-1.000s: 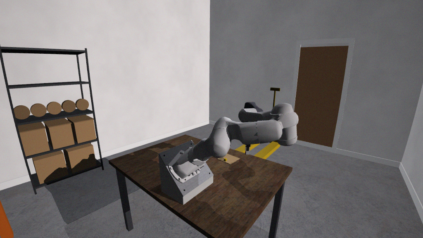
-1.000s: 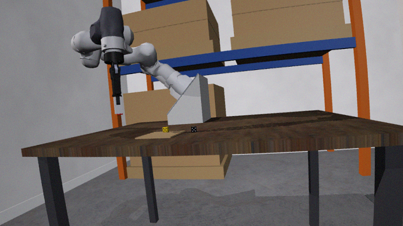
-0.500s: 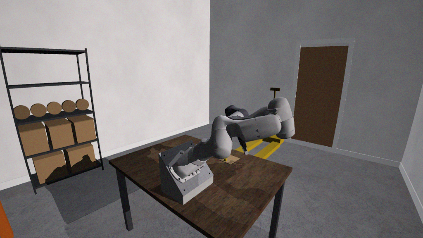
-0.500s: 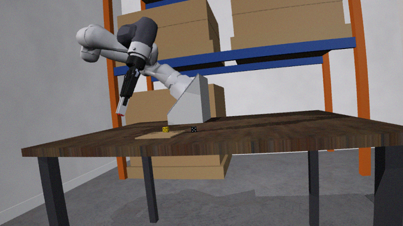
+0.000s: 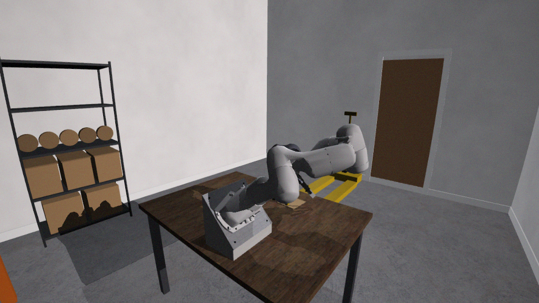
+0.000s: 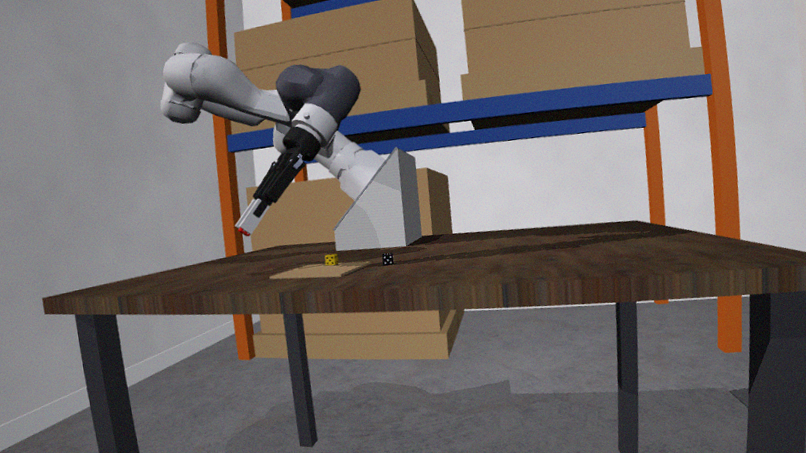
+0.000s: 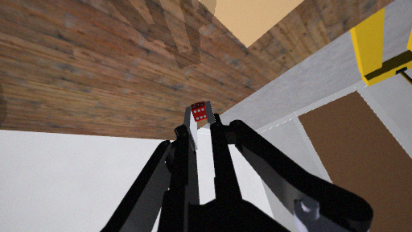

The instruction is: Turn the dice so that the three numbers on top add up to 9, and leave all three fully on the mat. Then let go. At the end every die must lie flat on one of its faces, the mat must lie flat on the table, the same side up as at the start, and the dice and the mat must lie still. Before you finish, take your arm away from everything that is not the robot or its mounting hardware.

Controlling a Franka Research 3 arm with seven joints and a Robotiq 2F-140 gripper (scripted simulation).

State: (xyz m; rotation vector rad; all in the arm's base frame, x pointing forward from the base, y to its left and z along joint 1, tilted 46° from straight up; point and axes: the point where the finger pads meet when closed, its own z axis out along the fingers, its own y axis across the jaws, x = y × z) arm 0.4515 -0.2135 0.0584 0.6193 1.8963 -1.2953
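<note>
The red die is 1 cm ahead of my hand, 1 cm to the right of it and 2 cm below it. Round my hand: yellow die (3 cm behind, 14 cm to the left, 10 cm below); black die (26 cm to the left, 10 cm below); tan mat (2 cm ahead, 14 cm to the left, 11 cm below).
</note>
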